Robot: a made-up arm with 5 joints. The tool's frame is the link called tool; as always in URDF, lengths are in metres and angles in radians.
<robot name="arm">
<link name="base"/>
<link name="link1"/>
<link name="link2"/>
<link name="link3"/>
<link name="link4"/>
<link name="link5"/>
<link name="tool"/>
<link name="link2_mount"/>
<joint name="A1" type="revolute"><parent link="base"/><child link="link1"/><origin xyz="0.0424 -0.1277 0.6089" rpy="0 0 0"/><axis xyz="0 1 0"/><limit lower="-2.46" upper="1.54"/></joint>
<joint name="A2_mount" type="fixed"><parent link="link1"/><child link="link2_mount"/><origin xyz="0.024 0.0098 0.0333" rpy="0 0 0"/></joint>
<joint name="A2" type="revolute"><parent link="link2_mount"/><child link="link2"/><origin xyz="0.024 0.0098 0.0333" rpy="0 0 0"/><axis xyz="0 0 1"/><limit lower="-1.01" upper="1.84"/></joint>
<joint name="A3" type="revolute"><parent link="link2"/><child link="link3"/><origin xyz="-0.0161 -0.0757 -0.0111" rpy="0 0 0"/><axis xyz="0.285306 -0.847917 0.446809"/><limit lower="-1.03" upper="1.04"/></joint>
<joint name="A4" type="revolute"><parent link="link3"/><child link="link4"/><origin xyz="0.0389 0.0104 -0.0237" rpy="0 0 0"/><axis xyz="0 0 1"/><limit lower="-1.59" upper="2.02"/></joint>
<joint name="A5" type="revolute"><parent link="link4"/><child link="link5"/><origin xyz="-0.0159 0.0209 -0.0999" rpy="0 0 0"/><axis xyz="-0.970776 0.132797 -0.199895"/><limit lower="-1.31" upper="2.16"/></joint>
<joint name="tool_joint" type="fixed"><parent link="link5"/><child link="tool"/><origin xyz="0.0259 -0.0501 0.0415" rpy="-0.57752 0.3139 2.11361"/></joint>
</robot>
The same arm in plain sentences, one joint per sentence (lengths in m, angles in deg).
The arm has five revolute joints in a row. What follows holds with every joint at zero, and every direction is one of the base frame's.
The first joint lies 0.0424 m along +x and 0.1277 m along -y and 0.6089 m along +z from the base frame's origin and rotates about +y, from -140.95 to 88.24 deg.
The second joint lies 0.048 m along +x and 0.0196 m along +y and 0.0666 m along +z from the first joint and rotates about +z, from -57.87 to 105.42 deg.
The third joint lies 0.0161 m along -x and 0.0757 m along -y and 0.0111 m along -z from the second joint and rotates about the direction (0.285306, -0.847917, 0.446809), from -59.01 to 59.59 deg.
The fourth joint lies 0.0389 m along +x and 0.0104 m along +y and 0.0237 m along -z from the third joint and rotates about +z, from -91.1 to 115.74 deg.
The fifth joint lies 0.0159 m along -x and 0.0209 m along +y and 0.0999 m along -z from the fourth joint and rotates about the direction (-0.970776, 0.132797, -0.199895), from -75.06 to 123.76 deg.
The tool frame, which is the frame that the pose is given for, lies 0.0259 m along +x and 0.0501 m along -y and 0.0415 m along +z from the fifth joint; its axes are the base frame's turned by roll -33.09, pitch 17.99 and yaw 121.1 deg (as in URDF: about the fixed x, then y, then z).

